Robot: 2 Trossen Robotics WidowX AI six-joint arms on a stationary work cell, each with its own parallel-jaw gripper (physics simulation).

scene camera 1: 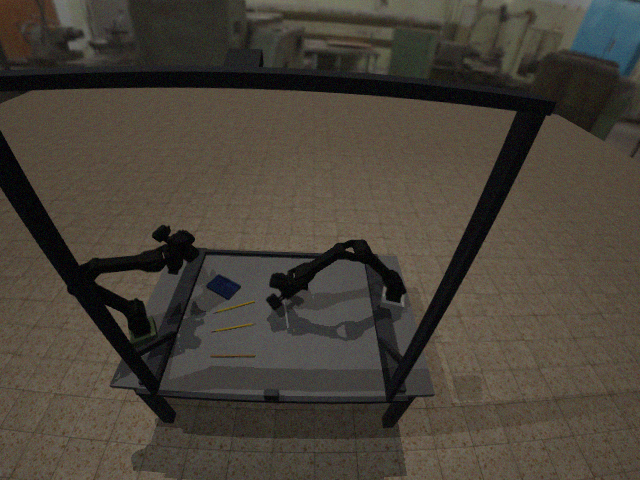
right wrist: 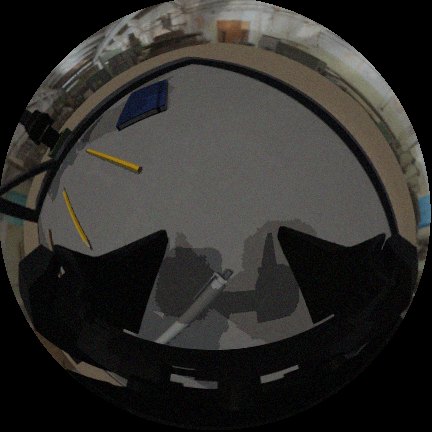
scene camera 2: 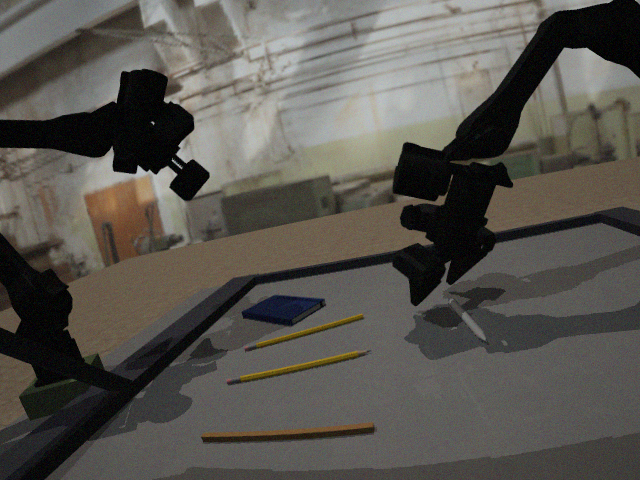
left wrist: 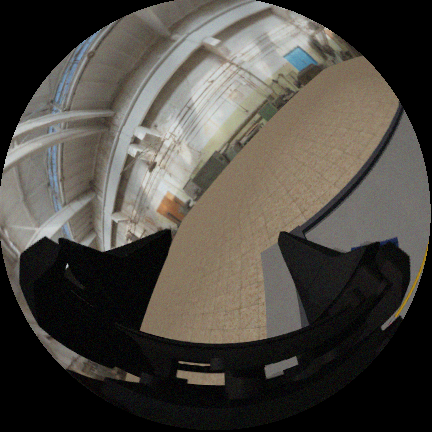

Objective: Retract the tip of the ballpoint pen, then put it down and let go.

Labels:
The left gripper is open, holding nothing. A blue notebook rests on the table.

